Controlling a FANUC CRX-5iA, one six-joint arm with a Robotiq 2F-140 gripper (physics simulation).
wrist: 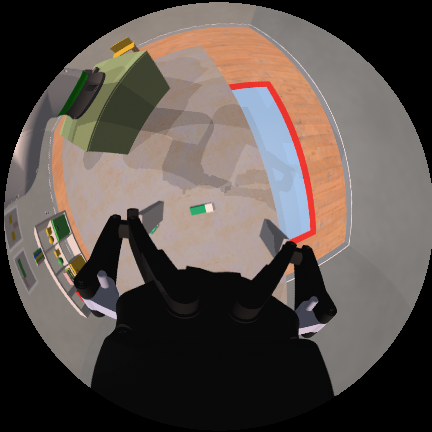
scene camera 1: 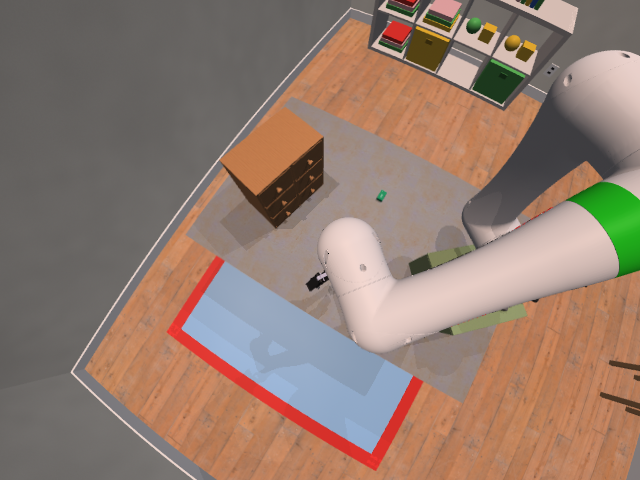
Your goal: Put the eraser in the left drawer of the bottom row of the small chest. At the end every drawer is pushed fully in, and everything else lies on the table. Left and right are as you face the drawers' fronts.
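Pixels of known places: gripper, fingertip midpoint: (wrist: 212,218); arm's base, origin of the base link: (wrist: 86,94).
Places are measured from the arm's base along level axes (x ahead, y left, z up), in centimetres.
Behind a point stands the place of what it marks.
The eraser (wrist: 202,208) {x 47.2, y 10.0, z -20.2 cm}, green with a white end, lies on the grey table top (scene camera 1: 413,170) {x 30.1, y -46.3, z -21.4 cm} (wrist: 115,175) {x 22.4, y -11.8, z -21.5 cm}; it does not show in scene camera 1. My gripper (wrist: 212,218) {x 45.1, y 14.7, z 1.3 cm} is open and empty above the table; in the wrist view the eraser shows beyond the gap between its fingertips. In scene camera 1 the arm hides most of the gripper. The small brown chest (scene camera 1: 273,149) {x 78.7, y -12.3, z 11.9 cm} stands at the table's back left corner, its fronts facing lower right. The bottom row's left drawer (scene camera 1: 288,213) {x 72.5, y -2.2, z -15.1 cm} and the other drawers look shut.
A small green block (scene camera 1: 381,195) {x 40.0, y -27.1, z -19.7 cm} lies right of the chest. In the wrist view a bit of green (wrist: 154,229) {x 46.0, y -7.3, z -20.6 cm} shows beside the left fingertip. The olive base block (scene camera 1: 443,256) {x 13.7, y -4.9, z -1.5 cm} (wrist: 125,110) {x 12.6, y 6.2, z -9.2 cm} is under the robot. A red-edged blue mat (scene camera 1: 232,289) (wrist: 267,135) adjoins the table.
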